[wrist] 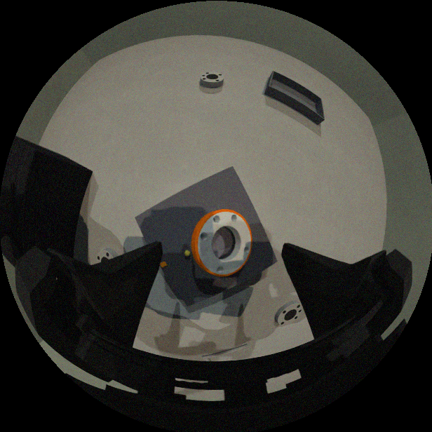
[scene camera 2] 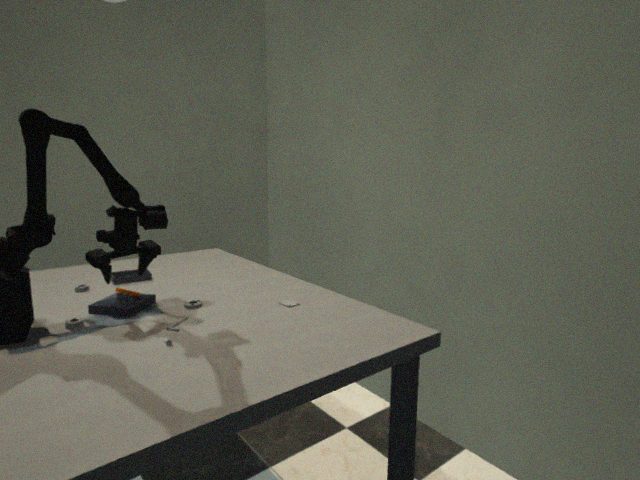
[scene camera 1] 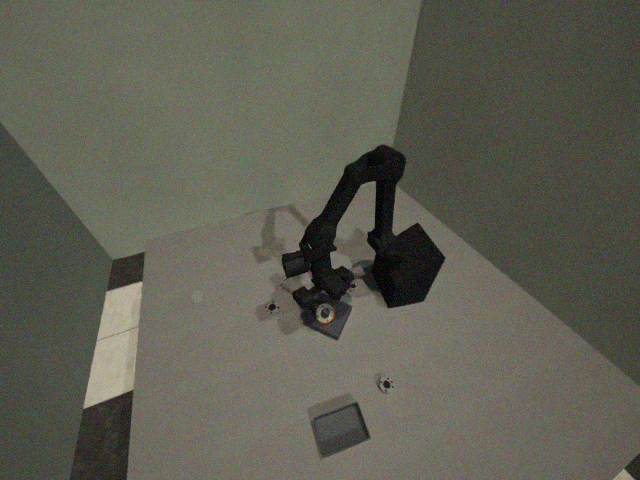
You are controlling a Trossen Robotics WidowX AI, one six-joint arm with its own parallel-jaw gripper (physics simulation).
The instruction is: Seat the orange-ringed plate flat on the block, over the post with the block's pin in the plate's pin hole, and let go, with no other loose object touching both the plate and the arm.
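Frame: origin at the arm's base, x left, y ahead, z down, level; millimetres.
Seen in the pictures: gripper, fingertip midpoint: [scene camera 2: 124, 279] [scene camera 1: 327, 306]; arm's base, link origin: [scene camera 2: 0, 265] [scene camera 1: 400, 256].
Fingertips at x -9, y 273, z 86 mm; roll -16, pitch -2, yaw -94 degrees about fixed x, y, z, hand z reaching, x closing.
Offsets run from my fingertips to a thing's top centre.
The orange-ringed plate {dx -2, dy +5, dz +20 mm} [scene camera 1: 318, 313] [scene camera 2: 127, 291] [wrist: 242, 231] rests on the dark block {dx -7, dy -10, dz +40 mm} [scene camera 1: 338, 330] [scene camera 2: 114, 308] [wrist: 210, 187]. It looks tilted, its left rim raised in the wrist view, and not flat on the block. A greyish round surface, seemingly the post, shows through its middle hole. A small yellow dot [wrist: 187, 253], possibly the pin, shows outside the plate's left rim. My gripper [scene camera 1: 323, 302] [scene camera 2: 124, 277] [wrist: 224, 249] is open and empty above the plate, a finger out to each side, apart from it. The plate's underside is hidden.
Three plain plates lie around the block: one {dx -131, dy +139, dz +71 mm} [scene camera 2: 193, 305] [wrist: 281, 315] to one side, one {dx +256, dy -34, dz +66 mm} [scene camera 1: 388, 391] [wrist: 211, 84] farther off, one {dx -59, dy -150, dz +66 mm} [scene camera 2: 74, 325] near the arm base. A shallow tray {dx +274, dy +128, dz +56 mm} [scene camera 1: 364, 421] [scene camera 2: 131, 278] stands beyond. A pale tile {dx -316, dy +351, dz +77 mm} [scene camera 1: 197, 296] [scene camera 2: 289, 303] and thin rod {dx -240, dy +46, dz +75 mm} [scene camera 2: 178, 324] lie on the table.
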